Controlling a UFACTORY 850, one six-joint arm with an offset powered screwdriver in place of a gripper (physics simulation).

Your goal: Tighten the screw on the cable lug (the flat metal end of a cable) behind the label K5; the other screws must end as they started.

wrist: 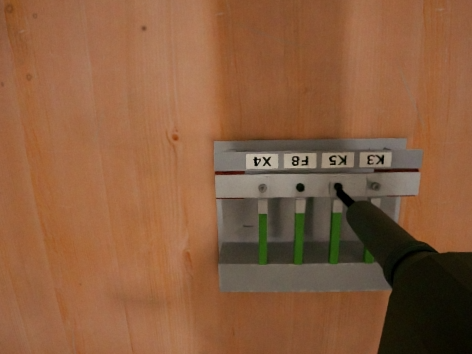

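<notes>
My screwdriver (pixel 345 196) comes in from the lower right in the wrist view. It has no fingers. Its dark bit tip is at the dark screw head (pixel 337 185) on the light bar in line with the label K5 (pixel 337 160), and partly covers it. Whether the tip is seated in the head cannot be told. The labels read upside down. A second dark screw (pixel 300 187) is at F8 (pixel 299 160). Grey screws show at X4 (pixel 262 188) and at K3 (pixel 374 186); the K3 one looks raised. The driver hides part of the K3 cable.
The grey terminal block (pixel 305 278) lies on the wooden table top (pixel 110 175). Green cables (pixel 263 240) (pixel 298 240) (pixel 335 240) run from the light bar (pixel 230 186) to the block's front wall. The driver's dark body (pixel 430 305) covers the block's lower right corner.
</notes>
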